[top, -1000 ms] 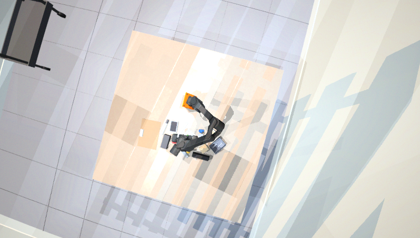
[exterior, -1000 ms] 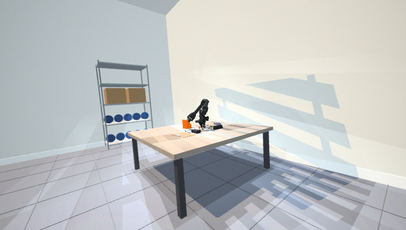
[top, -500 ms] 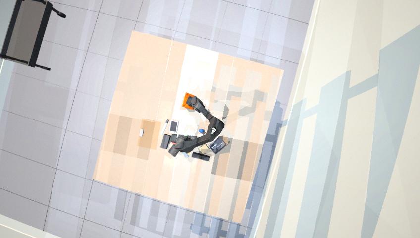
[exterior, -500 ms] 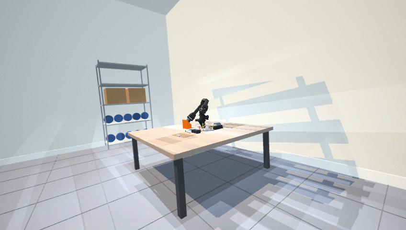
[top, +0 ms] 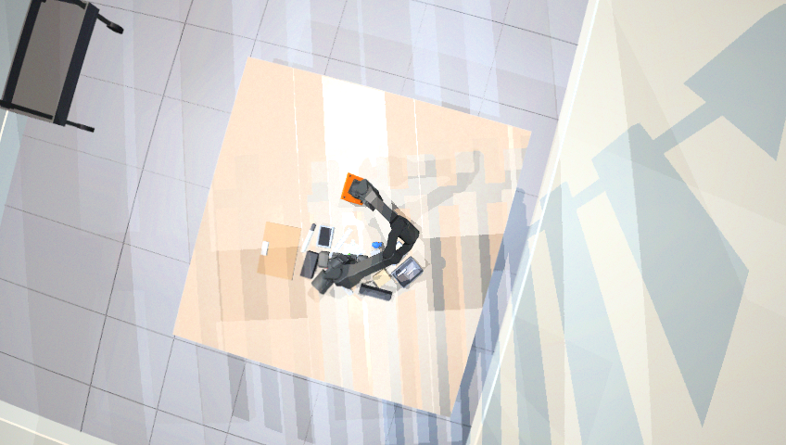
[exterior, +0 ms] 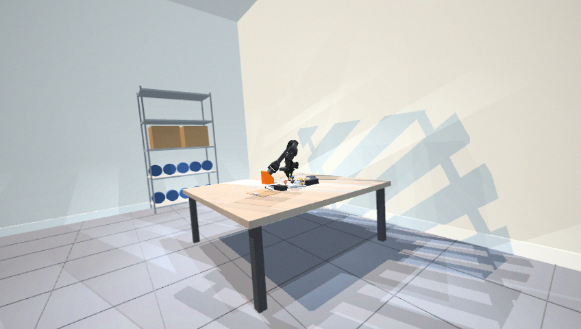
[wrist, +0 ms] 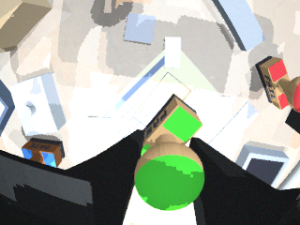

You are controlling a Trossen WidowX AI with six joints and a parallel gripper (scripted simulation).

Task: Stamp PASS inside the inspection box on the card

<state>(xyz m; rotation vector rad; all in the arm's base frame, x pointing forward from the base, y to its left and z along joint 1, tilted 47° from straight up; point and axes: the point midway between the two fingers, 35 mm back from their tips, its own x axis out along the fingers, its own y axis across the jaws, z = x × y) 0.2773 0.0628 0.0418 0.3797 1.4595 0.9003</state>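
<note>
Right now the card is 10 mm behind my gripper tip and 70 mm below it. The rest, counted from my gripper tip: ink pad (40 mm behind, 130 mm to the right, 60 mm below); then tan block (30 mm ahead, 160 mm to the left, 40 mm below); then pass stamp (right at my gripper tip).
</note>
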